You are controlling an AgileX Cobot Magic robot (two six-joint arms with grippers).
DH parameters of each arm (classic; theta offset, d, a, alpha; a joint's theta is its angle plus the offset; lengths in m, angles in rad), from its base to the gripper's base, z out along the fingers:
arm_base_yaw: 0 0.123 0 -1.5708
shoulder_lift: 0.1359 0 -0.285 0
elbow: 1.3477 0 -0.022 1.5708
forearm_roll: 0 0.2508 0 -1.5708
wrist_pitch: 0 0 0.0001 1.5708
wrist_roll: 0 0.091 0 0
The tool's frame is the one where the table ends.
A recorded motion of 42 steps. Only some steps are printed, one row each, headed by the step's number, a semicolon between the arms.
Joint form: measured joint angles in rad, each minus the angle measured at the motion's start. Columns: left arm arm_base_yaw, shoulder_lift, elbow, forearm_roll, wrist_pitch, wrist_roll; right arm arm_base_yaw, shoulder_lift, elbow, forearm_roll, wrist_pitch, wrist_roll.
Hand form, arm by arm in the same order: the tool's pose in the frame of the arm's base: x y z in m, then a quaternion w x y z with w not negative. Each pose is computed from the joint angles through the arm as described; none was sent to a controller.
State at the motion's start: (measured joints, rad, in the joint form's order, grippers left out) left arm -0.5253 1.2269 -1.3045 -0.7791 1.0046 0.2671; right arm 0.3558 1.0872 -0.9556 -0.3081 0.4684 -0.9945
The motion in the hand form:
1: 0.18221 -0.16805 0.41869 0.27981 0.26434 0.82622 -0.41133; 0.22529 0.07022 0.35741 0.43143 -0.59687 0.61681 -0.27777
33: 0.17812 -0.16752 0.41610 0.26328 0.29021 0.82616 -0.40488; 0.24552 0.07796 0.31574 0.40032 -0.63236 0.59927 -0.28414
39: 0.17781 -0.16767 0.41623 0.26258 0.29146 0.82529 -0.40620; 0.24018 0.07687 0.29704 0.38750 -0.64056 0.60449 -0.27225
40: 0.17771 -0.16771 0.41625 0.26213 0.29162 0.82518 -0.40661; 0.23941 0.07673 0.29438 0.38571 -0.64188 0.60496 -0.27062
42: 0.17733 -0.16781 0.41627 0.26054 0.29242 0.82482 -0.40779; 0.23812 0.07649 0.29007 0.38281 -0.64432 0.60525 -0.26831
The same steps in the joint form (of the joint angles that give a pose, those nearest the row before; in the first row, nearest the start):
1: 0.0000 0.0000 0.0000 0.0002 0.0010 0.0012; 0.0003 0.0076 0.0001 -0.0076 -0.0020 0.0133
33: 0.0000 0.0000 0.0000 0.0031 0.0544 0.0325; 0.0003 0.1048 0.0845 -0.1105 -0.1241 0.0455
39: 0.0000 0.0000 0.0000 -0.0009 0.0565 0.0358; 0.0004 0.1019 0.1498 -0.1120 -0.1487 0.0543
40: 0.0000 0.0000 0.0000 -0.0019 0.0574 0.0360; 0.0004 0.1018 0.1590 -0.1121 -0.1527 0.0549
42: 0.0000 0.0000 0.0000 -0.0050 0.0608 0.0372; 0.0004 0.1016 0.1741 -0.1131 -0.1598 0.0553

